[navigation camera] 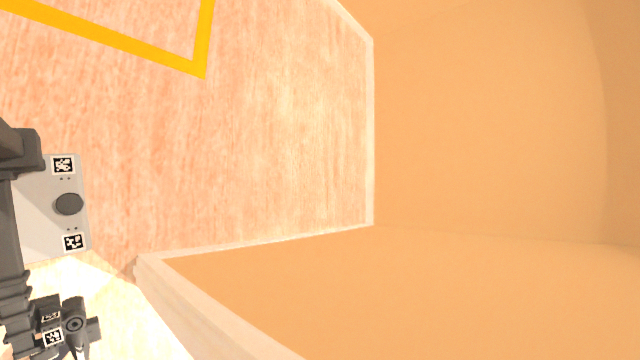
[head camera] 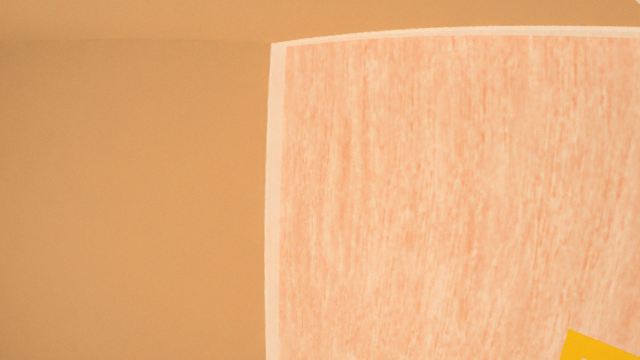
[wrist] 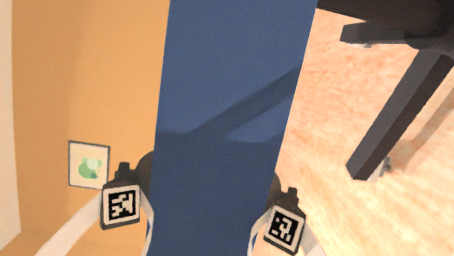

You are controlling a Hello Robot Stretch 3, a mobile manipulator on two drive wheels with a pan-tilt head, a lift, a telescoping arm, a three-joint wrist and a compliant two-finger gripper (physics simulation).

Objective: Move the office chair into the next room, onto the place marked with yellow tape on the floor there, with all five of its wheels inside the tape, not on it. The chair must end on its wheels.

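Places are measured from the robot's base along level axes (x ahead, y left, z up), in centimetres.
Where they show: robot's base, origin of its link: (navigation camera: 69,201).
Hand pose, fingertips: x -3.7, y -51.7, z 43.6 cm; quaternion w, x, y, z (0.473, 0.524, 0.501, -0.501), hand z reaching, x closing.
Each offset is from my fingertips to the centre of the thing. "spot": to the spot under its first point.
The office chair's blue panel {spot: dx -6.9, dy +7.0, dz +0.3 cm} (wrist: 232,75), seemingly its seat, fills the middle of the wrist view. Its black base leg {spot: dx -9.0, dy -20.4, dz -33.5 cm} (wrist: 400,117) is to the right above the wooden floor, with part of a wheel at its end. My gripper (wrist: 209,179) is shut on the blue panel, one finger on each side. In the navigation view the wrist shows at the lower left, with the fingertips out of frame; the chair does not show there or in the head view. The yellow tape (head camera: 575,342) (navigation camera: 203,35) shows a corner at the lower right of the head view and the upper left of the navigation view.
My base (navigation camera: 37,215) is at the left of the navigation view. A pale door frame or wall end {spot: dx +24.6, dy +25.0, dz +24.1 cm} (navigation camera: 200,310) stands close to the wrist's right. Orange walls (head camera: 135,200) (navigation camera: 475,125) bound the floor. A framed picture (wrist: 89,165) hangs on a wall.
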